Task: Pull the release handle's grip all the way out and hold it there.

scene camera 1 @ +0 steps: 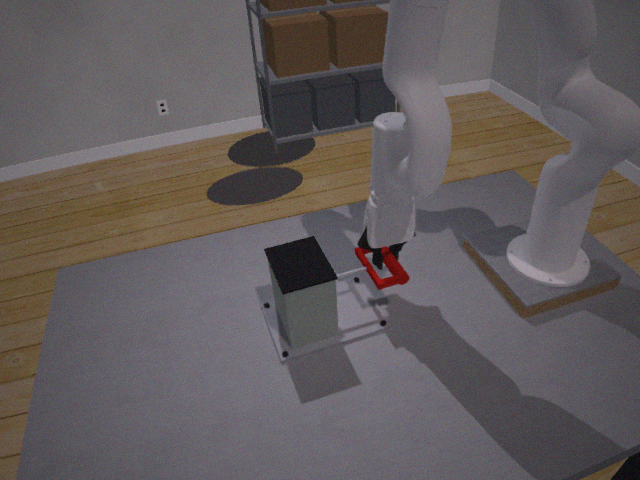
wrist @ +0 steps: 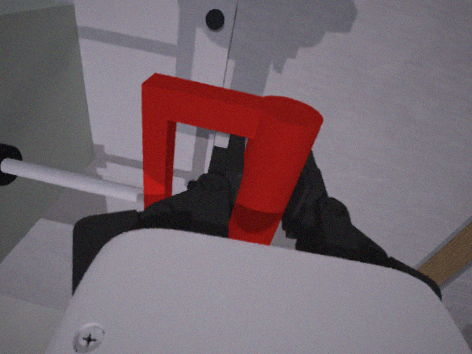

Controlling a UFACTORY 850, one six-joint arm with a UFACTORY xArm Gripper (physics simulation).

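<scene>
The red release handle is a rectangular frame with a thick round grip (scene camera 1: 395, 266) (wrist: 277, 160) on its side away from the box. A pale rod (scene camera 1: 351, 272) (wrist: 75, 181) joins the frame to the pale green box (scene camera 1: 310, 315) (wrist: 40, 80) with a black top, and a length of rod shows between them. My gripper (scene camera 1: 387, 258) (wrist: 263, 156) points down and is shut on the grip, one black finger inside the frame and one outside. The lower part of the grip is hidden behind the gripper body in the wrist view.
The box stands on a pale base plate (scene camera 1: 356, 315) with black bolts, on a grey table top (scene camera 1: 180, 403). The arm's base stands on a wood-edged board (scene camera 1: 568, 297) at the right. A shelf rack (scene camera 1: 302, 135) with boxes stands by the back wall.
</scene>
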